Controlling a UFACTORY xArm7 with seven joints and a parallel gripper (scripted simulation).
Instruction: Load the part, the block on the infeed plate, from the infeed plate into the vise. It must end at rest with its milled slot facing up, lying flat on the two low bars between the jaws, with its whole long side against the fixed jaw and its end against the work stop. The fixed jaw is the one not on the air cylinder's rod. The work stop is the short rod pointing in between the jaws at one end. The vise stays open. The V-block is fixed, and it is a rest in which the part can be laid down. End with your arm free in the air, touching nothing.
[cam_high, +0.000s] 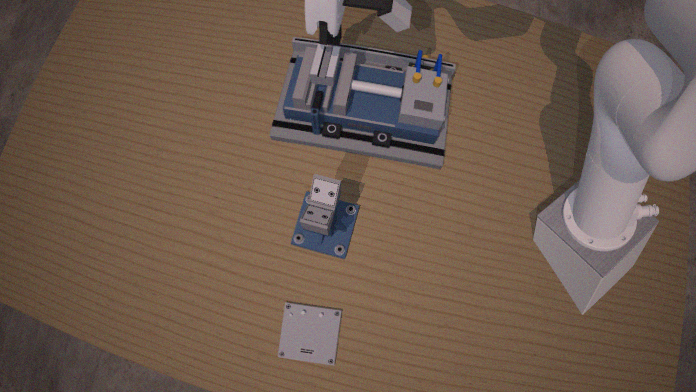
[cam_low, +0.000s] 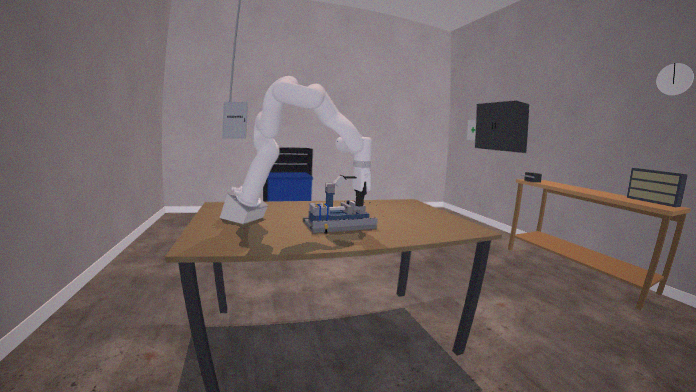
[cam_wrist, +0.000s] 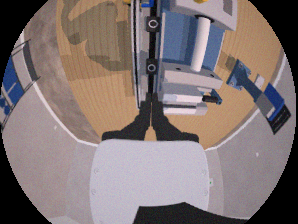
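Now: the part 1 cm ahead of my hand, 5 cm to the left of it and 2 cm below it. The rest, counted from my hand: fixed jaw: 4 cm ahead, 6 cm to the left, 4 cm below; work stop: 2 cm ahead, 11 cm to the left, 3 cm below; moving jaw: 2 cm behind, 7 cm to the left, 4 cm below.
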